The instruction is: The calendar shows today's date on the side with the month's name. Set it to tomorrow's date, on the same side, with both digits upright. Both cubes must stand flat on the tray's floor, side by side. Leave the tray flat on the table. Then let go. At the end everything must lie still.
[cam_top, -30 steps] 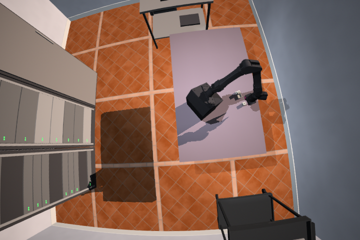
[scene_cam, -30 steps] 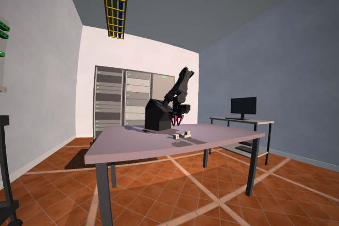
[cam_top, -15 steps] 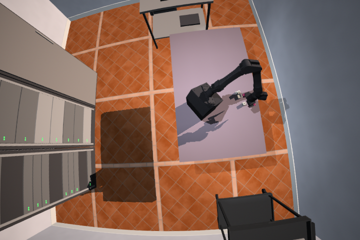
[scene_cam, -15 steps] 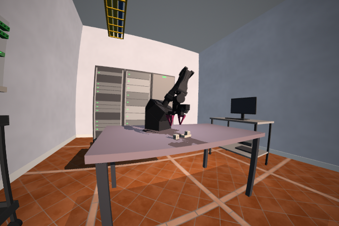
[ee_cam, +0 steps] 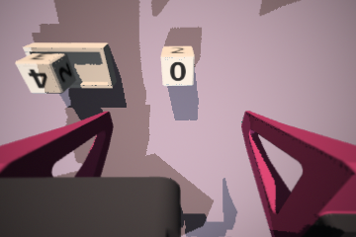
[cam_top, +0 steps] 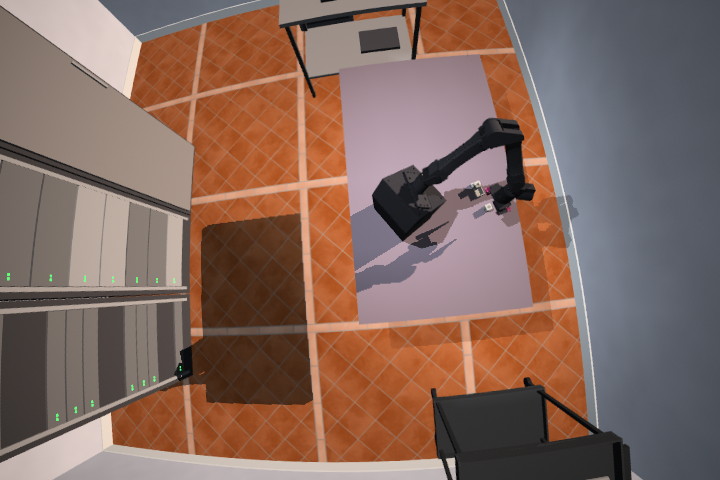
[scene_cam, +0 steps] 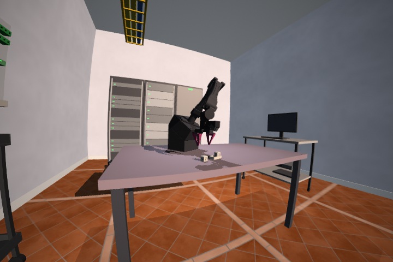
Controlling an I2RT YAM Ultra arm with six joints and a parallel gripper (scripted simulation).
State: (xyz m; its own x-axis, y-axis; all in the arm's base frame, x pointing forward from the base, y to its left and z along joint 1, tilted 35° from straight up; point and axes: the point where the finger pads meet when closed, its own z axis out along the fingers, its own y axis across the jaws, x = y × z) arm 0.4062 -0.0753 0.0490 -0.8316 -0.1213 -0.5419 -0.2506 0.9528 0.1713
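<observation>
Right now the cream digit cube is 10 mm ahead of my hand and 90 mm below it. Also, from my hand: cream tray 30 mm behind, 110 mm to the left, 100 mm below.
</observation>
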